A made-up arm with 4 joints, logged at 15 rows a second.
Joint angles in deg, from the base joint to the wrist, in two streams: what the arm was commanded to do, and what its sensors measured. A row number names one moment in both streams.
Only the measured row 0 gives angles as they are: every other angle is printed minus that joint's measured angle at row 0.
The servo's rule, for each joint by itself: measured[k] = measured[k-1] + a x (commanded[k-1-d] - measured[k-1]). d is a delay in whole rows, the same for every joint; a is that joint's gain. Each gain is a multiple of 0.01, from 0.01 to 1. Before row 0 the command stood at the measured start. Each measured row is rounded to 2 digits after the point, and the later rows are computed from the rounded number. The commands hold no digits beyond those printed.
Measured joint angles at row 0:
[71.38 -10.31 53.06 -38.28]
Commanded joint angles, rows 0 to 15:
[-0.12 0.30 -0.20 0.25]
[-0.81 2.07 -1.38 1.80]
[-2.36 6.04 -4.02 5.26]
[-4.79 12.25 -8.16 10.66]
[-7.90 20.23 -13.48 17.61]
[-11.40 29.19 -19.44 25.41]
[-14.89 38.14 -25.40 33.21]
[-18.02 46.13 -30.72 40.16]
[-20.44 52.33 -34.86 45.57]
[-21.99 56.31 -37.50 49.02]
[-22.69 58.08 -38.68 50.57]
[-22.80 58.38 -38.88 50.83]
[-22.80 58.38 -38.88 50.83]
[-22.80 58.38 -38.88 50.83]
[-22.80 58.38 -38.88 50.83]
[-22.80 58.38 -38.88 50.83]
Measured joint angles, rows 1 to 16:
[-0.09 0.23 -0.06 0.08]
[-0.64 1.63 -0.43 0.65]
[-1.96 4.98 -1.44 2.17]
[-4.14 10.51 -3.32 4.97]
[-7.04 17.90 -6.16 9.14]
[-10.40 26.48 -9.88 14.51]
[-13.86 35.34 -14.23 20.68]
[-17.06 43.54 -18.85 27.11]
[-19.66 50.22 -23.33 33.20]
[-21.45 54.85 -27.30 38.42]
[-22.40 57.30 -30.49 42.43]
[-22.71 58.12 -32.84 45.20]
[-22.78 58.32 -34.53 47.06]
[-22.80 58.37 -35.75 48.30]
[-22.80 58.38 -36.63 49.13]
[-22.80 58.38 -37.26 49.69]
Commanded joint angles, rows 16 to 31:
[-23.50 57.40 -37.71 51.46]
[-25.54 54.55 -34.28 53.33]
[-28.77 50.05 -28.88 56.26]
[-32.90 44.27 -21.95 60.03]
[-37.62 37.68 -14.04 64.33]
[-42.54 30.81 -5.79 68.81]
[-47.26 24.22 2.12 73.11]
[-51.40 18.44 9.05 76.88]
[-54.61 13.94 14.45 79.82]
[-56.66 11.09 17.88 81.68]
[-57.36 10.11 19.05 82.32]
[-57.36 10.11 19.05 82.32]
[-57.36 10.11 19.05 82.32]
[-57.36 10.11 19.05 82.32]
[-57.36 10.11 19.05 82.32]
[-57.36 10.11 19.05 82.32]
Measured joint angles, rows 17 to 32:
[-23.34 57.64 -37.39 50.27]
[-25.03 55.29 -36.52 51.28]
[-27.91 51.31 -34.38 52.92]
[-31.75 45.96 -30.90 55.27]
[-36.27 39.67 -26.18 58.26]
[-41.10 32.94 -20.47 61.74]
[-45.84 26.31 -14.14 65.49]
[-50.12 20.33 -7.65 69.25]
[-53.58 15.47 -1.46 72.74]
[-55.95 12.14 3.96 75.69]
[-57.04 10.60 8.19 77.88]
[-57.29 10.23 11.23 79.35]
[-57.34 10.14 13.42 80.33]
[-57.36 10.12 15.00 80.99]
[-57.36 10.11 16.13 81.43]
[-57.36 10.11 16.95 81.72]

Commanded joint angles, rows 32 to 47:
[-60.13 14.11 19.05 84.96]
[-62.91 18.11 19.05 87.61]
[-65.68 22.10 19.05 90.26]
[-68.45 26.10 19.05 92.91]
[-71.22 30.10 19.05 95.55]
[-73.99 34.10 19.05 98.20]
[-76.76 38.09 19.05 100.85]
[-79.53 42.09 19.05 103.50]
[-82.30 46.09 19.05 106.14]
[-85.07 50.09 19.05 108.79]
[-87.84 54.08 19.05 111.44]
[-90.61 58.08 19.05 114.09]
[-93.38 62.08 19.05 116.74]
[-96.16 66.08 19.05 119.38]
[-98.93 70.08 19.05 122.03]
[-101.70 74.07 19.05 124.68]
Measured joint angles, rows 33 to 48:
[-59.49 13.15 17.54 82.79]
[-62.12 16.92 17.96 84.38]
[-64.86 20.86 18.27 86.32]
[-67.62 24.84 18.49 88.49]
[-70.39 28.84 18.65 90.82]
[-73.16 32.84 18.76 93.26]
[-75.93 36.83 18.84 95.76]
[-78.70 40.83 18.90 98.31]
[-81.47 44.83 18.94 100.89]
[-84.24 48.83 18.97 103.50]
[-87.01 52.82 18.99 106.12]
[-89.78 56.82 19.01 108.75]
[-92.55 60.82 19.02 111.39]
[-95.33 64.82 19.03 114.03]
[-98.10 68.82 19.04 116.67]
[-100.87 72.81 19.04 119.31]

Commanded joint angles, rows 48 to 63:
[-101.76 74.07 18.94 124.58]
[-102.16 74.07 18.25 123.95]
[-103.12 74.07 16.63 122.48]
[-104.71 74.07 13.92 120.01]
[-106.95 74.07 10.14 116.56]
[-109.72 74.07 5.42 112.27]
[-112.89 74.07 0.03 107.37]
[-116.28 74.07 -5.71 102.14]
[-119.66 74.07 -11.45 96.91]
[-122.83 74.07 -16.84 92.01]
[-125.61 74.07 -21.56 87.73]
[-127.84 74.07 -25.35 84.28]
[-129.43 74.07 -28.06 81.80]
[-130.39 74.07 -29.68 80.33]
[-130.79 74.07 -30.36 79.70]
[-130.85 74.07 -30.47 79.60]
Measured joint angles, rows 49 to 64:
[-101.56 73.77 19.01 121.05]
[-102.02 74.00 18.80 122.01]
[-102.87 74.05 18.19 122.17]
[-104.29 74.07 16.99 121.46]
[-106.34 74.07 15.07 119.84]
[-108.94 74.07 12.37 117.34]
[-111.98 74.07 8.91 114.05]
[-115.29 74.07 4.82 110.12]
[-118.65 74.07 0.26 105.76]
[-121.87 74.07 -4.53 101.22]
[-124.75 74.07 -9.30 96.77]
[-127.13 74.07 -13.79 92.65]
[-128.90 74.07 -17.79 89.07]
[-130.05 74.07 -21.12 86.19]
[-130.62 74.07 -23.71 84.05]
[-130.80 74.07 -25.60 82.58]

